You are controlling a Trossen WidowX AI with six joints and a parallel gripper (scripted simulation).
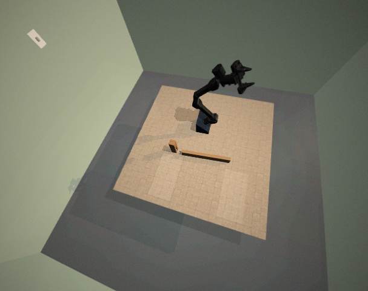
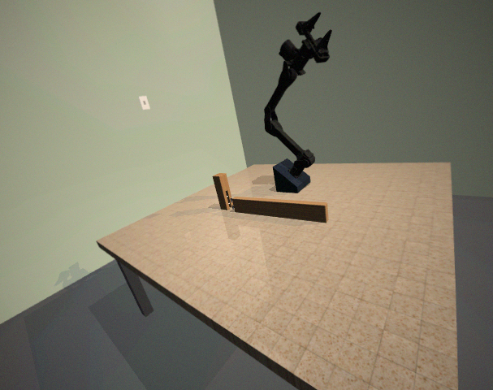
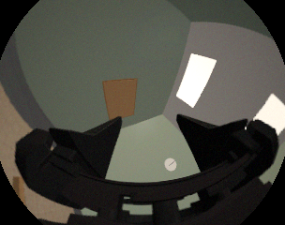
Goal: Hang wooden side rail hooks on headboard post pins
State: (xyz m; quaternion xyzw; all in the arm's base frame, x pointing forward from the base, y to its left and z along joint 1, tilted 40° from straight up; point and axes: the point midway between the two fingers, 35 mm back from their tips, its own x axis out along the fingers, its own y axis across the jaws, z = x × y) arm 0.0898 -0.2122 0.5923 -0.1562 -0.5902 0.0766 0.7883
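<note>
The headboard post lies 61 cm below my gripper tip, 44 cm to the right of it and 31 cm ahead of it.
</note>
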